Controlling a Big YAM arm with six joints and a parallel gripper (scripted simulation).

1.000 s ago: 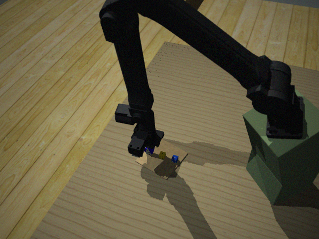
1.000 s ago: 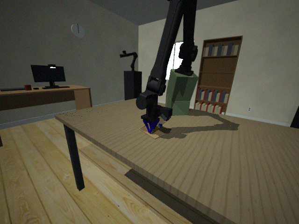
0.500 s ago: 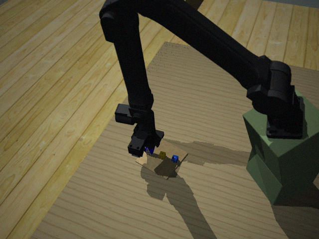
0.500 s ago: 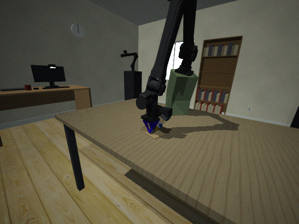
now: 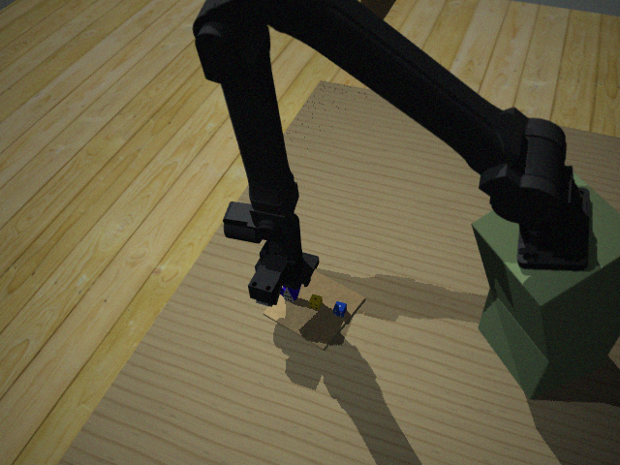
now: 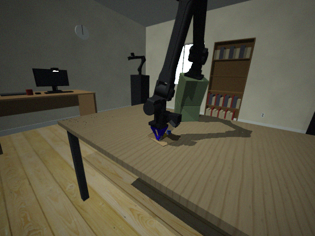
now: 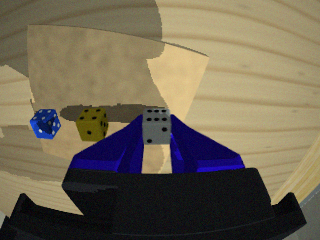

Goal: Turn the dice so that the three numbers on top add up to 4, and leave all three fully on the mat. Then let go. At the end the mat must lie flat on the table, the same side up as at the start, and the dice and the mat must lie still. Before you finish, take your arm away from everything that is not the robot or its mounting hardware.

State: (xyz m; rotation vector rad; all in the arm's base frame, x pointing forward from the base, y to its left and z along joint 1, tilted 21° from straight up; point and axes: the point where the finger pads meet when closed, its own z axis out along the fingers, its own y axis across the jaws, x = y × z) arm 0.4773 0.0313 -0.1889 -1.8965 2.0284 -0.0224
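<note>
Right now the white die is right at my hand. Round my hand: tan mat (50 mm behind, 20 mm below); blue die (100 mm behind); yellow die (50 mm behind).
</note>
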